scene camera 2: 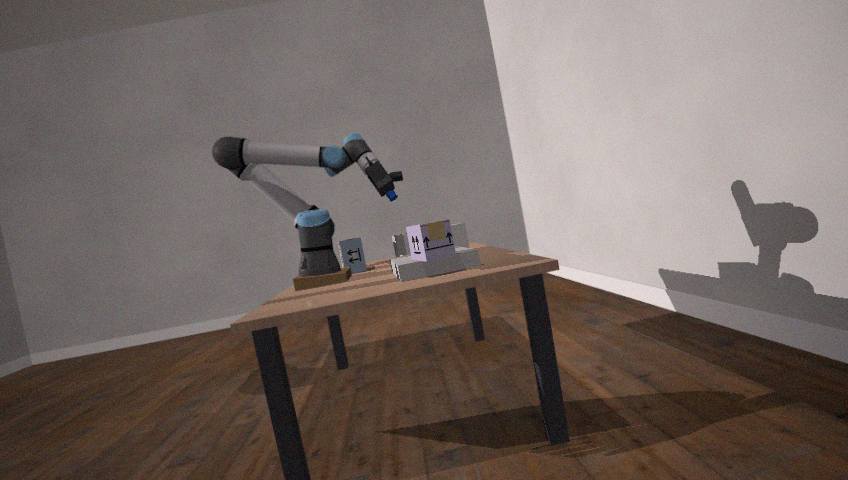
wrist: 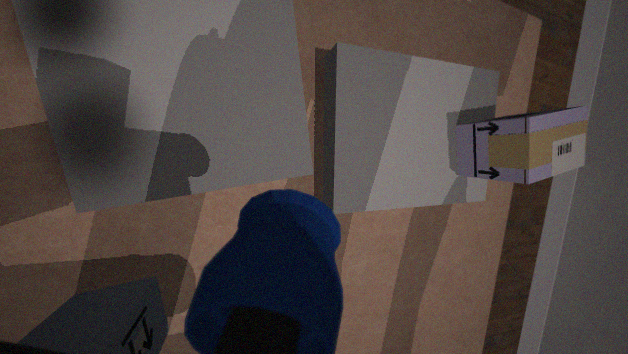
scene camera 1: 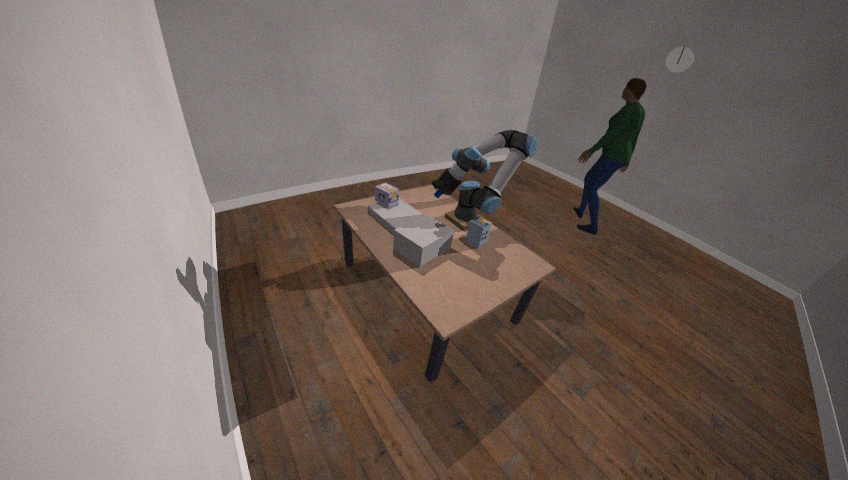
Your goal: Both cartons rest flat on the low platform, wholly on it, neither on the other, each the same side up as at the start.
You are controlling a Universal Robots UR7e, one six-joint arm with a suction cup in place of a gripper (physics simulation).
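Places are measured from the arm's base along level axes (x back, y right, z up), in metres.
Where they show: hand, tool point: [scene camera 2: 393, 198] [wrist: 289, 233] [scene camera 1: 436, 195]; arm's base, link origin: [scene camera 2: 320, 272] [scene camera 1: 465, 214].
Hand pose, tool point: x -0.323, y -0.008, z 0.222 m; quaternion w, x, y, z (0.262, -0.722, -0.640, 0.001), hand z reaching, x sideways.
Things, the pixels of their top centre, and the offset from my tool point.
- lilac carton, top centre: [wrist: 559, 143] [scene camera 2: 426, 223] [scene camera 1: 387, 187] dx -0.021, dy +0.407, dz -0.112 m
- low grey platform, top centre: [wrist: 424, 135] [scene camera 2: 429, 254] [scene camera 1: 397, 211] dx -0.040, dy +0.269, dz -0.214 m
- blue-grey carton, top centre: [scene camera 2: 348, 239] [scene camera 1: 481, 221] dx +0.190, dy -0.193, dz -0.125 m
- taller grey block, top centre: [wrist: 181, 45] [scene camera 2: 427, 229] [scene camera 1: 424, 229] dx -0.117, dy -0.057, dz -0.142 m
The lilac carton [scene camera 1: 387, 195] [scene camera 2: 431, 241] [wrist: 507, 150] stands with its arrows up on one end of the low grey platform [scene camera 1: 410, 211] [scene camera 2: 443, 267] [wrist: 400, 135]. The blue-grey carton [scene camera 1: 477, 233] [scene camera 2: 351, 255] [wrist: 110, 312] stands on the table beside the robot's base; its arrows point sideways in the scene camera 2 view, and it is partly cut off in the wrist view. My gripper, a blue suction cup [scene camera 1: 438, 193] [scene camera 2: 391, 195] [wrist: 290, 217], is open, with nothing on it. It hangs in the air above table height, apart from both cartons.
A taller grey block [scene camera 1: 408, 246] [scene camera 2: 461, 236] [wrist: 240, 125] stands at the other end of the low platform, between it and the table's [scene camera 1: 452, 291] [scene camera 2: 380, 297] longer free end. A person in green [scene camera 1: 622, 133] stands on the floor beyond the robot.
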